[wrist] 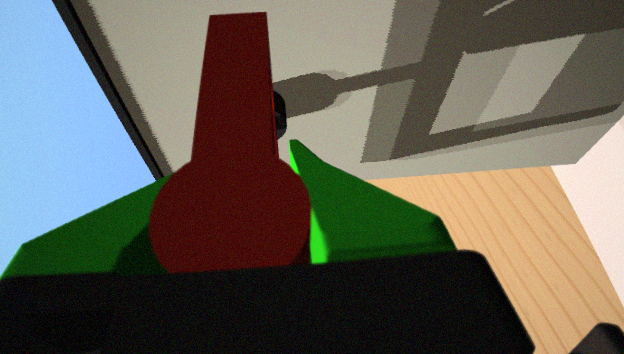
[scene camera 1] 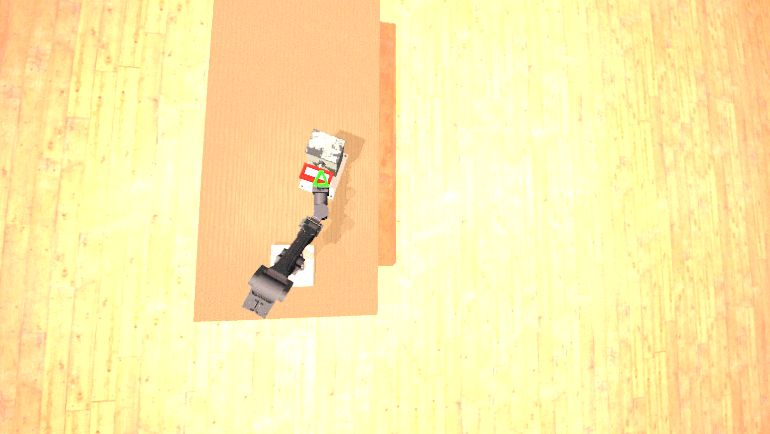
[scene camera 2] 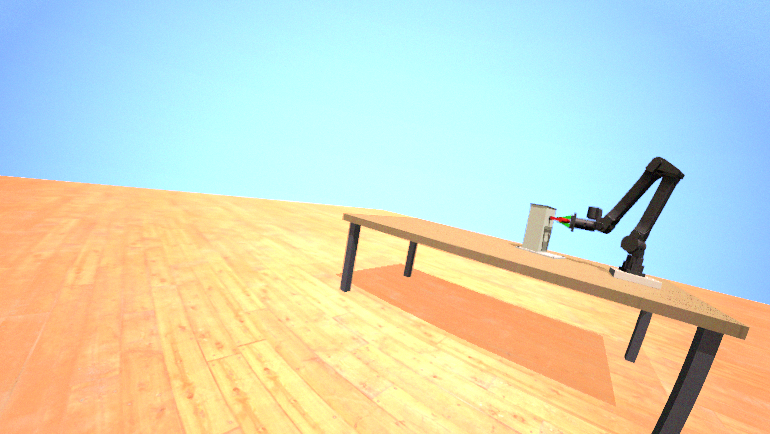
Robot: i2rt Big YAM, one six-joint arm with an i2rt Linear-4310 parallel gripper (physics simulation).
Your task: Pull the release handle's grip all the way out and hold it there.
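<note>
The release handle is a red, frame-shaped handle [scene camera 1: 303,173] [scene camera 2: 554,218] on the front of a beige housing [scene camera 1: 325,144] [scene camera 2: 535,229] [wrist: 345,135]. In the wrist view its side arm runs toward the housing and its round grip end [wrist: 230,220] is close to the camera. My gripper [scene camera 1: 321,173] [scene camera 2: 563,219] [wrist: 260,158] has green fingers. They are shut around the red grip, one showing on each side of it in the wrist view. The left fingertip is hidden behind the red part. The grip stands out a short way from the housing; the exact distance is unclear.
The housing stands on a white base plate [scene camera 1: 307,186] [scene camera 2: 555,256] on the brown table [scene camera 1: 258,80] [scene camera 2: 458,237]. The arm's white mounting plate [scene camera 1: 307,277] [scene camera 2: 641,279] is near the table's end. Sky shows past the housing's dark edge in the wrist view.
</note>
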